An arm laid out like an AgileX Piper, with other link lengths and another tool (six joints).
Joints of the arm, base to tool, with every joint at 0 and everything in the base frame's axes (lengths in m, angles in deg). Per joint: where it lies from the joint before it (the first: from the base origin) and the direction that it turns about. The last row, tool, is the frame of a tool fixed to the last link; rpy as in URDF.
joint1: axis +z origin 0 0 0.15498
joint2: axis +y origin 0 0 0
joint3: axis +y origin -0.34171 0 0.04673
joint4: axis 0.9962 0 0.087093 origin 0.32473 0 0.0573
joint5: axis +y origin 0 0 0
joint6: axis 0.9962 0 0.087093 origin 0.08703 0 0.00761
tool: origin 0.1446 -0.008 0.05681 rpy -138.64 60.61 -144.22
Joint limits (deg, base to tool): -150..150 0..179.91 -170..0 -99.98..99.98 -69.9..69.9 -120..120
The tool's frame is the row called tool.
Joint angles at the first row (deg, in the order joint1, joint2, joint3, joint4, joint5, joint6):
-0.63, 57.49, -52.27, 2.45, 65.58, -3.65
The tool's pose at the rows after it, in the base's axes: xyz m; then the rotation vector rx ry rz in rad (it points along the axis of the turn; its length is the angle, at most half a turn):
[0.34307 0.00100 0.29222 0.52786 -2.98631 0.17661]
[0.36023 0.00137 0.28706 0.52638 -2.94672 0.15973]
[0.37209 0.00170 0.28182 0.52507 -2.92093 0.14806]
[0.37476 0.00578 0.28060 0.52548 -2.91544 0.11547]
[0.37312 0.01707 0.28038 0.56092 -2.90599 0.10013]
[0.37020 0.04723 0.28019 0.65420 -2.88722 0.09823]
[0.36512 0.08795 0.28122 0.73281 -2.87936 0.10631]
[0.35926 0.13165 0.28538 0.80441 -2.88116 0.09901]
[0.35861 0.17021 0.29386 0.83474 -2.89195 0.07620]
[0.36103 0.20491 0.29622 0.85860 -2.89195 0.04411]
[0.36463 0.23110 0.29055 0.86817 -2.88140 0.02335]
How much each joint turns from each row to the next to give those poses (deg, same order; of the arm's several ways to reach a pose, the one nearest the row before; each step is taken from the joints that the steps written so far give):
0.00, 5.27, -3.15, 0.42, 0.42, -0.07
0.00, 4.42, -3.04, 0.13, 1.00, 0.00
0.00, 2.99, -1.90, 0.11, 0.46, 0.00
0.00, 0.82, -0.62, 1.15, 0.41, 0.00
1.36, 0.00, -0.06, 0.66, 0.43, 0.00
4.76, 0.00, 0.00, 0.05, 0.05, 1.17
7.65, 0.00, 0.00, -1.44, -0.87, 4.89
7.91, 0.55, -0.79, -1.29, -1.09, 5.62
6.45, 1.86, -2.63, -1.17, -0.52, 5.90
4.62, 2.83, -2.68, -0.28, -0.82, 4.09
2.97, 2.99, -1.89, -0.06, -0.96, 2.73

